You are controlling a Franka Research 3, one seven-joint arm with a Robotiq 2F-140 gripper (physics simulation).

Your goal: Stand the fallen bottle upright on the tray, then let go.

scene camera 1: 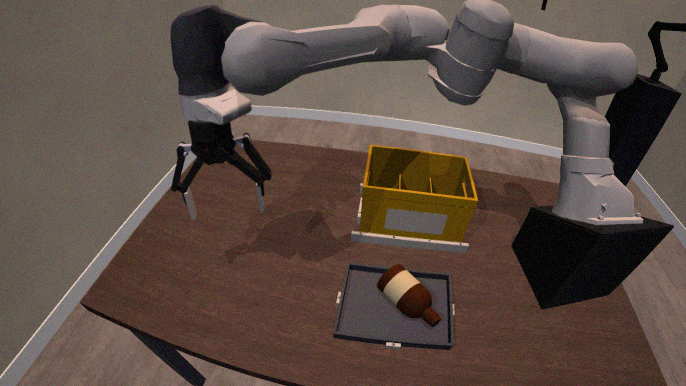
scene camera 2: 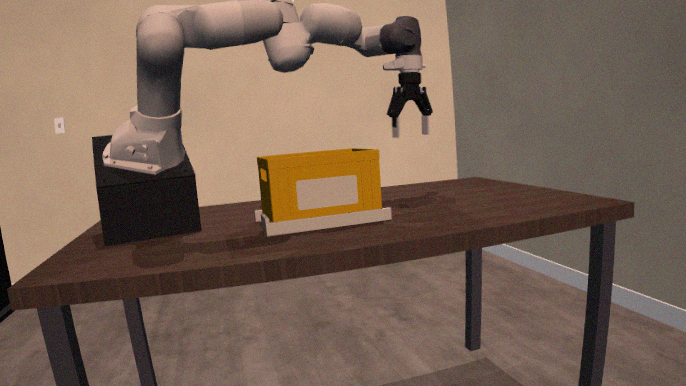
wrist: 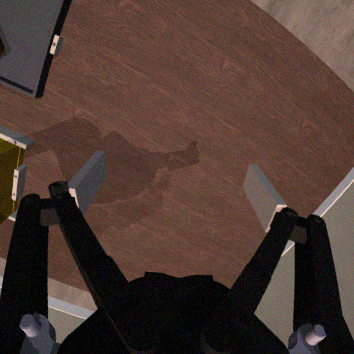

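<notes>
A brown bottle (scene camera 1: 406,292) with a cream label lies on its side in the dark grey tray (scene camera 1: 362,327) (wrist: 30,30) in scene camera 1. Its neck points to the tray's front right corner. In the wrist view a sliver of the bottle shows at the left edge. In scene camera 2 the bottle and tray do not show; the crate stands in that view's line. My gripper (scene camera 1: 226,206) (scene camera 2: 410,127) (wrist: 176,169) is wide open and empty. It points down, high above the table, to the left of the tray and crate in scene camera 1.
A yellow crate (scene camera 1: 420,200) (scene camera 2: 327,187) (wrist: 7,175) with inner dividers stands behind the tray, with light rails (scene camera 1: 410,242) (scene camera 2: 330,221) at its base. The arm's black base block (scene camera 1: 590,260) (scene camera 2: 150,210) stands on the right in scene camera 1. The wooden table (scene camera 1: 225,300) (scene camera 2: 450,230) carries them.
</notes>
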